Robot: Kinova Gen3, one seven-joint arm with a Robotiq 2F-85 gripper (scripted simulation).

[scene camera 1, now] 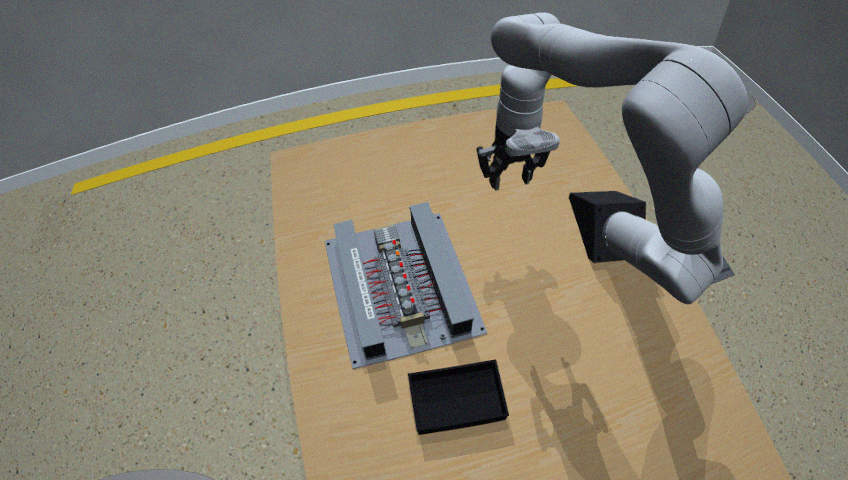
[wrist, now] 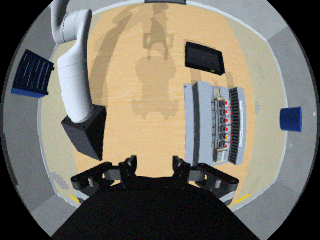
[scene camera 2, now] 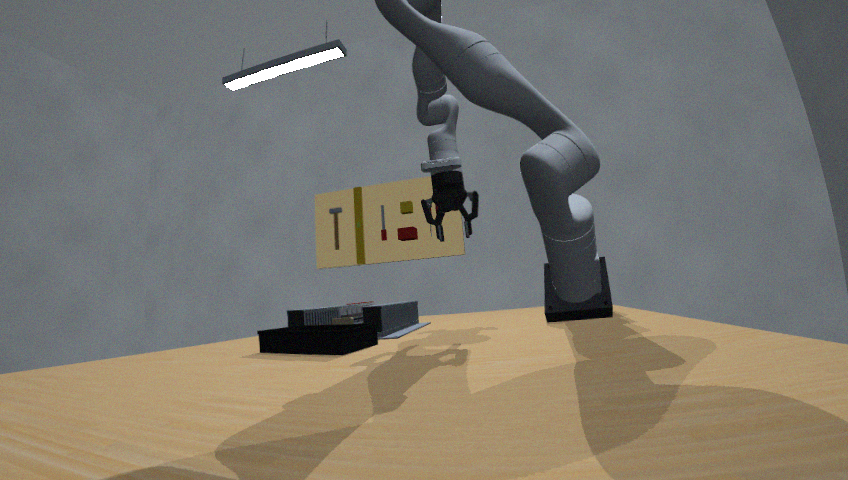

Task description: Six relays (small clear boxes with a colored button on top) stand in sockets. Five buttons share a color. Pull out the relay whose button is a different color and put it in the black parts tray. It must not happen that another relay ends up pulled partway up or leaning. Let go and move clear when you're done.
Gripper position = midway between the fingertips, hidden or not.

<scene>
In view: my gripper (scene camera 2: 455, 239) and a black parts tray (scene camera 1: 443, 396).
The black parts tray also shows in the wrist view (wrist: 196, 56) and in scene camera 2 (scene camera 2: 303, 339). My gripper shows as well in scene camera 1 (scene camera 1: 510, 183) and in the wrist view (wrist: 154, 161).
</scene>
